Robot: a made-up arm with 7 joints. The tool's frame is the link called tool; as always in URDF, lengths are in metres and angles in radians. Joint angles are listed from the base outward. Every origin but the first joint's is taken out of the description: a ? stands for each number. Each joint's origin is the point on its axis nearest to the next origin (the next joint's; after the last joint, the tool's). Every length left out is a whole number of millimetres.
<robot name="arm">
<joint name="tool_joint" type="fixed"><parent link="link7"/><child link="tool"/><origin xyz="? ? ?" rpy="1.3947 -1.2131 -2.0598"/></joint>
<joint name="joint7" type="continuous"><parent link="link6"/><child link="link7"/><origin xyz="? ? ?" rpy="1.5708 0 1.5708"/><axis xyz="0 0 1"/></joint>
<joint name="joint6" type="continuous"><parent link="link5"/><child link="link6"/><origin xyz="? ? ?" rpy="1.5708 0 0"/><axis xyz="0 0 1"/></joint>
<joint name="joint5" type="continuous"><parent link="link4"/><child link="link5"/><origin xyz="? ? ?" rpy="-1.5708 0 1.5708"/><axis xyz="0 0 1"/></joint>
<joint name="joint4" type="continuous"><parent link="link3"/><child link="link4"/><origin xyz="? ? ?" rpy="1.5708 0 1.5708"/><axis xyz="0 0 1"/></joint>
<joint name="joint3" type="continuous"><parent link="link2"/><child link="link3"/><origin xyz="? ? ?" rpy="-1.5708 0 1.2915"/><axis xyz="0 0 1"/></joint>
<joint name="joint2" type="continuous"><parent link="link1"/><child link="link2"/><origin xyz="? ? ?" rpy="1.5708 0 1.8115"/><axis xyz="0 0 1"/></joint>
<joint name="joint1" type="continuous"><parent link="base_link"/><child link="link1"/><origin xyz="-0.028 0.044 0.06" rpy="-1.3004 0.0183 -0.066"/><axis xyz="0 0 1"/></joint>
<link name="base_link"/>
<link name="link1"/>
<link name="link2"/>
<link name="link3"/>
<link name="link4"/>
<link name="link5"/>
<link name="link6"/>
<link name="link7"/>
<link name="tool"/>
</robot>
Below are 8 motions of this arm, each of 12 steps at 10 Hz.
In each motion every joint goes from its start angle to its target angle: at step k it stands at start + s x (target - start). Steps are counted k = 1, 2, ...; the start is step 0. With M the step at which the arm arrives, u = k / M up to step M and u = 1 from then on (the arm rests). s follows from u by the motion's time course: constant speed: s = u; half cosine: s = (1 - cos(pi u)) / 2; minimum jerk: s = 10 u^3 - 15 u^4 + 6 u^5.
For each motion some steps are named. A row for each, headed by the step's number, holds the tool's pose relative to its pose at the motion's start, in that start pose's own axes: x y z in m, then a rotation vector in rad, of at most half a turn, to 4 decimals.
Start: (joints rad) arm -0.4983 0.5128 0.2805 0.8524 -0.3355 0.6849 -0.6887
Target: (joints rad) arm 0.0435 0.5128 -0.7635 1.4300 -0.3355 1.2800 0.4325
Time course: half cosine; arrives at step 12
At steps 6, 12:
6: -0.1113 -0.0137 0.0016 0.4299 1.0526 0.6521
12: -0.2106 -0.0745 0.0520 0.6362 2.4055 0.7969

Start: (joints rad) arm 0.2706 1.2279 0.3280 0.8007 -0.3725 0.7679 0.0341
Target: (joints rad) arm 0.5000 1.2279 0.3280 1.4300 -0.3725 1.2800 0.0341
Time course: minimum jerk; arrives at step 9
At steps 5, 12:
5: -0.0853 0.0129 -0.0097 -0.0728 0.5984 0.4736
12: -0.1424 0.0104 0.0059 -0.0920 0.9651 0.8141

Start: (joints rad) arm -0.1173 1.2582 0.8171 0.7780 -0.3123 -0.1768 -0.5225
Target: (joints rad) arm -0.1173 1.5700 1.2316 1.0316 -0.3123 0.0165 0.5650
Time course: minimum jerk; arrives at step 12
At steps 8, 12:
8: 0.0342 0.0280 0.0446 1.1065 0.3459 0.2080
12: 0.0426 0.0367 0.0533 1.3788 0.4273 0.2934

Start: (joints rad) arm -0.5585 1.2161 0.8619 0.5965 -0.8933 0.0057 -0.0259
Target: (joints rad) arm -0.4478 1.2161 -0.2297 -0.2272 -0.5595 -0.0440 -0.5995
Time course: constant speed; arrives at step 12
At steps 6, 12:
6: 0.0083 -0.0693 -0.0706 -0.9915 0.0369 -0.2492
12: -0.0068 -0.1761 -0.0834 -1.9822 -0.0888 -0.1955

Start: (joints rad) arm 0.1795 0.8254 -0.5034 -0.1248 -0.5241 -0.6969 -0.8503
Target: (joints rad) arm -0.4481 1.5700 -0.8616 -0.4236 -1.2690 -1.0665 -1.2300
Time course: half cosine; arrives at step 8
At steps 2, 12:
2: 0.0106 0.0303 0.0118 -0.0868 -0.0507 -0.0943
12: 0.1263 0.1500 0.0300 -0.4527 -0.1736 -0.4501

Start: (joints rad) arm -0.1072 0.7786 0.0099 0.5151 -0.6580 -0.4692 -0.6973
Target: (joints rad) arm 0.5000 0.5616 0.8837 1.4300 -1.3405 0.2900 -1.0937
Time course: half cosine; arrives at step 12
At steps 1, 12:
1: -0.0020 -0.0046 0.0040 0.0183 0.0044 0.0305
12: 0.0807 -0.3666 0.1063 1.5546 -0.3686 1.0276

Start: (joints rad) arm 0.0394 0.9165 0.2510 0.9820 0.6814 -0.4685 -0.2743
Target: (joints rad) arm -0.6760 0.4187 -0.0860 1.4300 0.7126 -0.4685 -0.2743
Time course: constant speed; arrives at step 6
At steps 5, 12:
5: 0.1214 0.1204 -0.0880 0.0026 -0.4328 -0.1696
12: 0.1565 0.1495 -0.0869 -0.0010 -0.4861 -0.2511

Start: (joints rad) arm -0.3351 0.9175 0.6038 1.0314 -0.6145 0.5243 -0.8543
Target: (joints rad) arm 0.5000 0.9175 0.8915 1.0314 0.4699 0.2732 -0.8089
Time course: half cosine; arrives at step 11
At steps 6, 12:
6: 0.0001 -0.0614 0.1037 0.3320 0.8270 0.0984
12: 0.0246 -0.1150 0.1512 0.4160 1.4778 0.2597

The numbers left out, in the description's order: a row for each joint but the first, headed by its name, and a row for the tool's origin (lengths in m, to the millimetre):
tool: -0.024 0 0
joint7: 0.022 0.029 0
joint6: -0.027 -0.03 0
joint5: -0.141 0.001 0
joint4: 0.05 -0.003 0
joint3: 0.211 -0.029 0
joint2: 0.017 0.025 0

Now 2 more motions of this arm.
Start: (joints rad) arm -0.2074 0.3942 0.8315 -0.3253 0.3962 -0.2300 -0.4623
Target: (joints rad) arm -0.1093 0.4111 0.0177 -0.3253 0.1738 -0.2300 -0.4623
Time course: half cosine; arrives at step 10
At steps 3, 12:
3: 0.0012 0.0006 -0.0240 -0.0835 -0.1675 -0.0004
12: 0.0372 -0.0280 -0.1067 -0.4388 -0.7945 0.0867

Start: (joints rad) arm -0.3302 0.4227 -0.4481 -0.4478 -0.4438 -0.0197 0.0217
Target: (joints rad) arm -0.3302 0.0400 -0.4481 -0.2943 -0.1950 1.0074 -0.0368
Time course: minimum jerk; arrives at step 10
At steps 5, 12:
5: -0.0290 -0.0125 -0.0274 -0.1198 0.3349 0.3294
12: -0.0567 -0.0289 -0.0581 -0.2653 0.6402 0.6943

